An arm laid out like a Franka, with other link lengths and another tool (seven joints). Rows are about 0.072 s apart.
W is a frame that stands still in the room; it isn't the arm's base.
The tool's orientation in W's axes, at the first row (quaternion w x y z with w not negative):
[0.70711 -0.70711 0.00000 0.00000]
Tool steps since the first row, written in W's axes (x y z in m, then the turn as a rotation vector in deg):
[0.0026 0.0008 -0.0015 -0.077 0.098 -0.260]
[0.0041 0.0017 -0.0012 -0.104 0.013 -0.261]
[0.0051 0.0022 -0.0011 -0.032 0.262 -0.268]
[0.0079 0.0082 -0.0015 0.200 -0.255 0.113]
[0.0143 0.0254 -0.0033 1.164 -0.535 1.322]
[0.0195 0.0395 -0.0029 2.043 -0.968 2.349]
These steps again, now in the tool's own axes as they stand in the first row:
[0.0026 0.0015 0.0008 -0.077 0.260 0.098]
[0.0041 0.0012 0.0017 -0.104 0.261 0.013]
[0.0051 0.0011 0.0022 -0.032 0.268 0.262]
[0.0079 0.0015 0.0082 0.200 -0.113 -0.255]
[0.0143 0.0033 0.0254 1.164 -1.322 -0.535]
[0.0195 0.0029 0.0395 2.043 -2.349 -0.968]

